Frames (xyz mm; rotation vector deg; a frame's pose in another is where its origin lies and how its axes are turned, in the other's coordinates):
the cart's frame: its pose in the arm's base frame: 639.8 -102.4 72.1 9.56 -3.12 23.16
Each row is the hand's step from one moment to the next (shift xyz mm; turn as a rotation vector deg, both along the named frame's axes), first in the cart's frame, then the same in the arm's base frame.
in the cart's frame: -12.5 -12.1 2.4 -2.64 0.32 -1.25
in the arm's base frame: -6.7 -16.2 -0.5 -2.53 -0.52 -1.41
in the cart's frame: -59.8 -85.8 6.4 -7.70 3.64 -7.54
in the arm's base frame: -21.1 -102.0 -11.8 -8.36 1.62 -7.54
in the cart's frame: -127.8 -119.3 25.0 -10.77 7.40 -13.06
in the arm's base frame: -70.6 -161.8 -4.3 -12.56 4.79 -12.67
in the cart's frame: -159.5 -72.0 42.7 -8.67 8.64 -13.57
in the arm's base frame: -118.8 -134.3 17.5 -11.11 6.81 -12.81
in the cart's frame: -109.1 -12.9 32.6 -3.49 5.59 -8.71
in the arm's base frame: -95.7 -59.5 20.8 -5.25 5.22 -8.04
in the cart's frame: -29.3 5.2 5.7 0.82 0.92 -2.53
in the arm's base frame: -29.1 -7.6 3.9 0.44 1.59 -2.28
